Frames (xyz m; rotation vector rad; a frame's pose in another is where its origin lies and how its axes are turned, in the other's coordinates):
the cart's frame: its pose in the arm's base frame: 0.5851 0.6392 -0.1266 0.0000 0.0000 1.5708
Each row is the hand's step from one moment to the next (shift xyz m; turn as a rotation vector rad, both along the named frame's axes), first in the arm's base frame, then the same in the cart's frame.
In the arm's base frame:
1: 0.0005 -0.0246 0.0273 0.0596 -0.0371 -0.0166
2: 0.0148 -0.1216 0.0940 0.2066 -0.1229 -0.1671
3: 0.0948 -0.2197 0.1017 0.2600 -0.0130 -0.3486
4: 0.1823 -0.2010 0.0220 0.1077 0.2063 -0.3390
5: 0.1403 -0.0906 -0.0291 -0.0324 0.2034 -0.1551
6: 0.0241 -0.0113 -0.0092 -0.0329 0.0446 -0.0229
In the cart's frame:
1: -0.0246 -0.0005 0.0273 -0.0371 -0.0596 -0.0166
2: -0.1216 -0.0148 0.0940 -0.1229 -0.2066 -0.1671
3: -0.2197 -0.0948 0.1017 -0.0130 -0.2600 -0.3486
4: -0.2010 -0.1823 0.0220 0.2063 -0.1077 -0.3390
5: -0.0906 -0.1403 -0.0291 0.2034 0.0324 -0.1551
6: -0.0113 -0.0241 -0.0092 0.0446 0.0329 -0.0229

